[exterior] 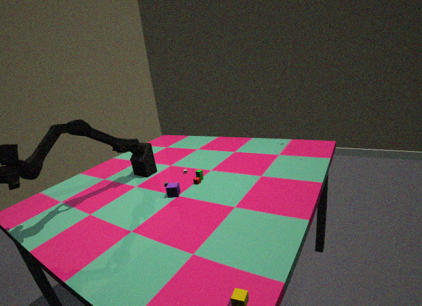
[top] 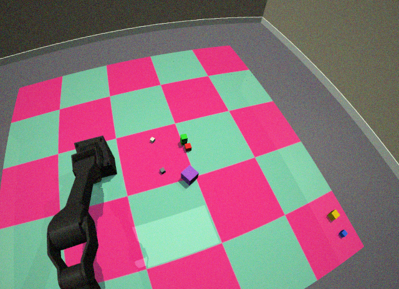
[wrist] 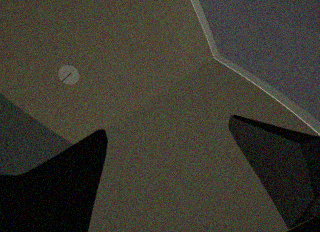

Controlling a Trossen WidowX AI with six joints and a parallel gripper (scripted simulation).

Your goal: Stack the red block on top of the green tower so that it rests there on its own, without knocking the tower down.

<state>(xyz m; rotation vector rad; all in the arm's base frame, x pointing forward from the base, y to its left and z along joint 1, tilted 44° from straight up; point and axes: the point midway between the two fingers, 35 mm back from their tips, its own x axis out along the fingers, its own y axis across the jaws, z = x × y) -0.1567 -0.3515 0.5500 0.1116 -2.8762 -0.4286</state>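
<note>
The red block is 610 mm to the left of my gripper tip, 550 mm ahead of it and 250 mm below it. Also, from my gripper tip: small grey block 550 mm to the left, 420 mm ahead, 250 mm below; small white block 690 mm to the left, 430 mm ahead, 250 mm below; purple cube 500 mm ahead, 490 mm to the left, 240 mm below.
</note>
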